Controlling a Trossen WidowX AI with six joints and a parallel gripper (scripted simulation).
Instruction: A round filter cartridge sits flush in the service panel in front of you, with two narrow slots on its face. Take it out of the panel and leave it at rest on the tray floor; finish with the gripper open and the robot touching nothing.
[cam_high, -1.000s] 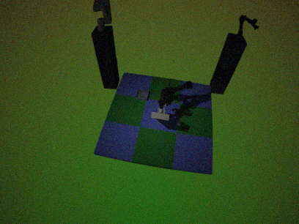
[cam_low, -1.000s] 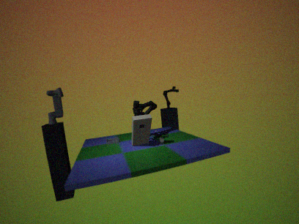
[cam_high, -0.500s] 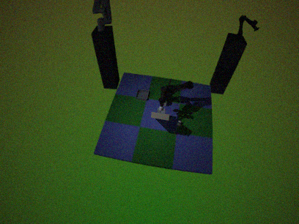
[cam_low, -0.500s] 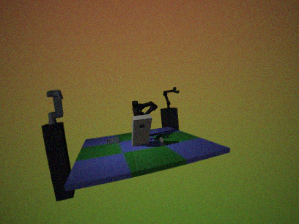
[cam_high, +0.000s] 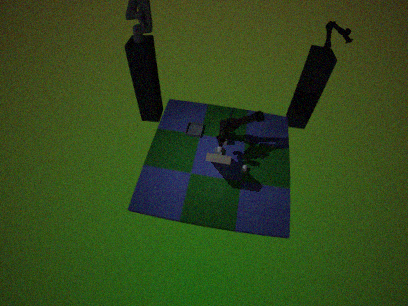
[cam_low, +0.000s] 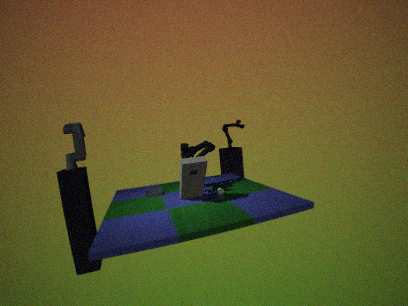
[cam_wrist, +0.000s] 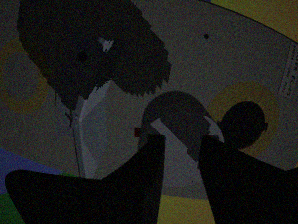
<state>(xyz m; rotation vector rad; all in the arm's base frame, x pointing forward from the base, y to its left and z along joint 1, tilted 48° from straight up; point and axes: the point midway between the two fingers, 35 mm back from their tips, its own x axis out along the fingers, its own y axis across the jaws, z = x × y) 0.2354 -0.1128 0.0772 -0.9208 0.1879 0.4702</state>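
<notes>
The round filter cartridge lies 10 mm ahead of my gripper tip and 10 mm below it. Round my gripper tip: grey service panel 50 mm ahead, 60 mm below; grey tray 350 mm behind, 260 mm to the right, 220 mm below.
</notes>
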